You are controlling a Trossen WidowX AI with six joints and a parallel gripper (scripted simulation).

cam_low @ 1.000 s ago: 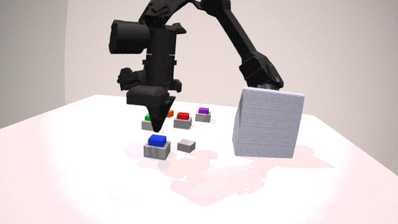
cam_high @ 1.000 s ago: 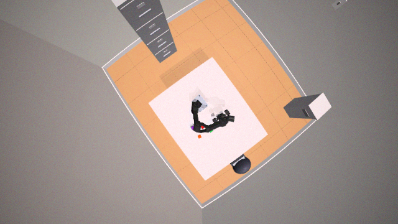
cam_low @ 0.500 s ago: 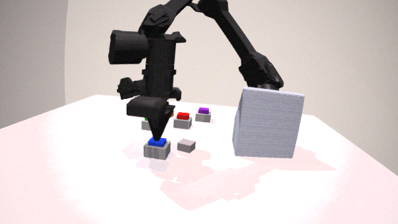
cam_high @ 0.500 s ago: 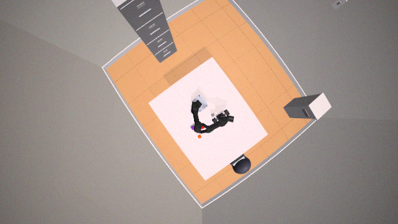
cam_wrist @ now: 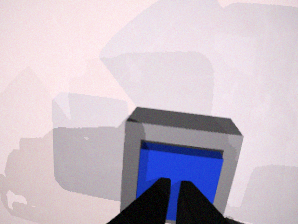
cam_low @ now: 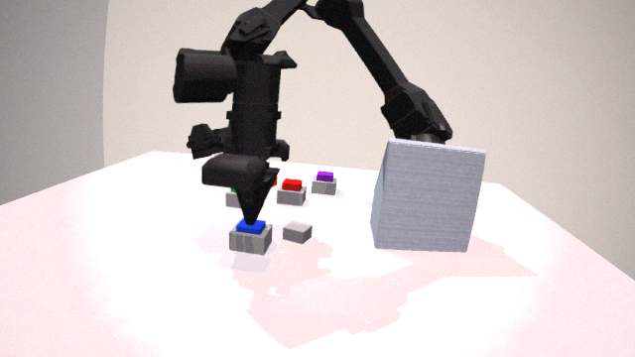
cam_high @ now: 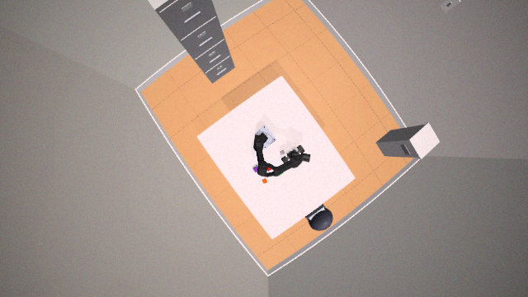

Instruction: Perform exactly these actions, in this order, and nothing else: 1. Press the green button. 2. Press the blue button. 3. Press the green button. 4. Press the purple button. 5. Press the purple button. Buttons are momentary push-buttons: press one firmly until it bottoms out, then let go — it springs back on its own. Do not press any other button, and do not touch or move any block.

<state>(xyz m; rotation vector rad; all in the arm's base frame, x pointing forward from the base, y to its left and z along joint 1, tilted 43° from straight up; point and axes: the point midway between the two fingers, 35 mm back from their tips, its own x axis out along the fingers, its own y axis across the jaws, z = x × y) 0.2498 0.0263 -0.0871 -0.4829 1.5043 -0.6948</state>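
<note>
My gripper tip is right at the blue button. Round my gripper tip: grey block: 6 cm behind, 4 cm to the right, 2 cm below; then red button: 21 cm to the right, 4 cm behind; then green button: 17 cm to the right, 5 cm ahead.
</note>
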